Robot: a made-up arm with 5 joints.
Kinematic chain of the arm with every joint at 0, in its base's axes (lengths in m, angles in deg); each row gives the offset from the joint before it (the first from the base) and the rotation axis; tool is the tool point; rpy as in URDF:
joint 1: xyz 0 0 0.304 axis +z
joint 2: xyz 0 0 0 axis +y
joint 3: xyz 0.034 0 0.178 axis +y
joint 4: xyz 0.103 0 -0.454 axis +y
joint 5: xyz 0.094 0 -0.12 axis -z
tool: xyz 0 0 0 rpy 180 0 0
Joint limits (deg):
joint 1: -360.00..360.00
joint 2: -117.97..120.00
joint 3: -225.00..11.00
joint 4: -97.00..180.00
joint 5: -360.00..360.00
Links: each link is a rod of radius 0.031 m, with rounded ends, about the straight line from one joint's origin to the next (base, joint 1, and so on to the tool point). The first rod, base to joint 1, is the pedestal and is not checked.
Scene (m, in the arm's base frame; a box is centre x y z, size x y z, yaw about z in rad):
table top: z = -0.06
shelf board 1: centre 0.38 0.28 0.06 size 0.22 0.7 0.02 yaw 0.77
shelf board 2: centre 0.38 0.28 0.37 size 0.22 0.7 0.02 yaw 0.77
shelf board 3: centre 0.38 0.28 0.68 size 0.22 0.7 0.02 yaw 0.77
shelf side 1: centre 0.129 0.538 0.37 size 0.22 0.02 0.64 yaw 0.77
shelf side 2: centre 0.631 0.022 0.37 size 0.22 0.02 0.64 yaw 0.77
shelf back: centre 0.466 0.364 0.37 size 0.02 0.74 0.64 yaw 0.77
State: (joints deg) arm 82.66 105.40 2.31 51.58 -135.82
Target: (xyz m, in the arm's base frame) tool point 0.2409 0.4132 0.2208
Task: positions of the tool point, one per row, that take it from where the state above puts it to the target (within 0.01 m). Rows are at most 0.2 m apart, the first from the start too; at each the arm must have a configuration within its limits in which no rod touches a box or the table.
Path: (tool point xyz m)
1: -0.1856 -0.4036 0.2190
2: -0.2641 -0.2927 0.1022
3: -0.2557 -0.1511 0.0272
4: -0.1805 -0.0424 0.0131
5: -0.0971 0.0070 0.0554
6: 0.0127 0.0032 0.0269
7: 0.1085 0.0701 0.0469
8: 0.1435 0.1797 0.1147
9: 0.1018 0.2783 0.2208
10: 0.1689 0.3595 0.2253
11: 0.2409 0.4132 0.2208

